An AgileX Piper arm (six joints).
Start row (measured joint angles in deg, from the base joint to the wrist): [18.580 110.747 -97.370 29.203 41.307 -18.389]
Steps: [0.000 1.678 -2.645 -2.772 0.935 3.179]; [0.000 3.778 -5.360 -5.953 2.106 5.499]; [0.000 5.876 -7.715 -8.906 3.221 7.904]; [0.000 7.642 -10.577 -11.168 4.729 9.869]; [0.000 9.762 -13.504 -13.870 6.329 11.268]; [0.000 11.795 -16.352 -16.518 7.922 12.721]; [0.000 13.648 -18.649 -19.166 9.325 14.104]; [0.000 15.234 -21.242 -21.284 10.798 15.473]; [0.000 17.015 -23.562 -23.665 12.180 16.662]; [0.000 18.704 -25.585 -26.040 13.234 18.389]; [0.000 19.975 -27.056 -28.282 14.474 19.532]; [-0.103 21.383 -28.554 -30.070 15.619 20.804]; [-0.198 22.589 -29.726 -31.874 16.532 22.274]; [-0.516 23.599 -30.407 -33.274 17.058 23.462]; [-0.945 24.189 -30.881 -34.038 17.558 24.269]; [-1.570 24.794 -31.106 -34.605 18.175 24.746]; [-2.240 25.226 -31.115 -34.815 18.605 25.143]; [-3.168 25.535 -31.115 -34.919 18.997 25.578]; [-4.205 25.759 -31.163 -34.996 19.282 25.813]
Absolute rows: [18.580 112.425 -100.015 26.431 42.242 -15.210]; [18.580 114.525 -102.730 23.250 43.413 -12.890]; [18.580 116.623 -105.085 20.297 44.528 -10.485]; [18.580 118.389 -107.947 18.035 46.036 -8.520]; [18.580 120.509 -110.874 15.333 47.636 -7.121]; [18.580 122.542 -113.722 12.685 49.229 -5.668]; [18.580 124.395 -116.019 10.037 50.632 -4.285]; [18.580 125.981 -118.612 7.919 52.105 -2.916]; [18.580 127.762 -120.932 5.538 53.487 -1.727]; [18.580 129.451 -122.955 3.163 54.541 0.000]; [18.580 130.722 -124.426 0.921 55.781 1.143]; [18.477 132.130 -125.924 -0.867 56.926 2.415]; [18.382 133.336 -127.096 -2.671 57.839 3.885]; [18.064 134.346 -127.777 -4.071 58.365 5.073]; [17.635 134.936 -128.251 -4.835 58.865 5.880]; [17.010 135.541 -128.476 -5.402 59.482 6.357]; [16.340 135.973 -128.485 -5.612 59.912 6.754]; [15.412 136.282 -128.485 -5.716 60.304 7.189]; [14.375 136.506 -128.533 -5.793 60.589 7.424]
